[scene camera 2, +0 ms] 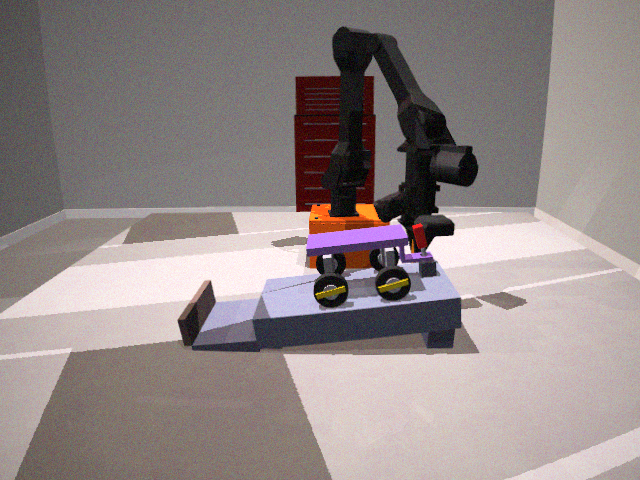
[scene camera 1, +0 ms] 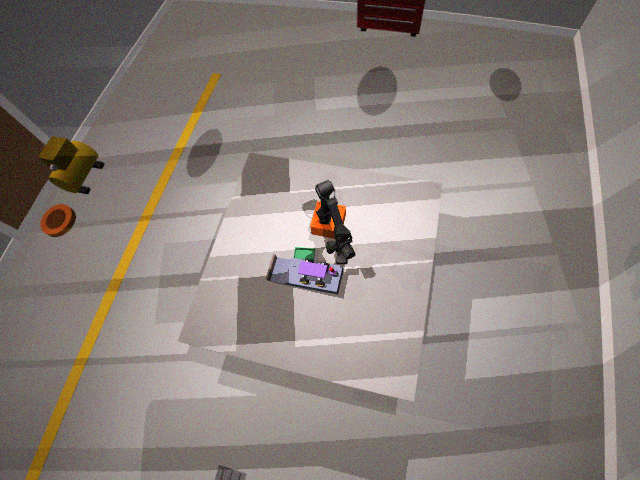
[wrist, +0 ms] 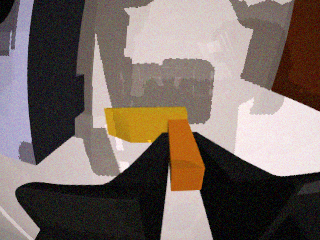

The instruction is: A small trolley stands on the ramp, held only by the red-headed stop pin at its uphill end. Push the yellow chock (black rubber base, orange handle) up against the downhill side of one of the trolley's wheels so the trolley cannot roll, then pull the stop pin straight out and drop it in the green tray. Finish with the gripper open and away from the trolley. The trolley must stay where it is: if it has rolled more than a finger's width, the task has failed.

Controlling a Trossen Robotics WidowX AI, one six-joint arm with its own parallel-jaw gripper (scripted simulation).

Note:
My gripper holds a yellow chock. I also see a trolley wheel, a brown stop board and a ramp.
My gripper is seen too in the wrist view.

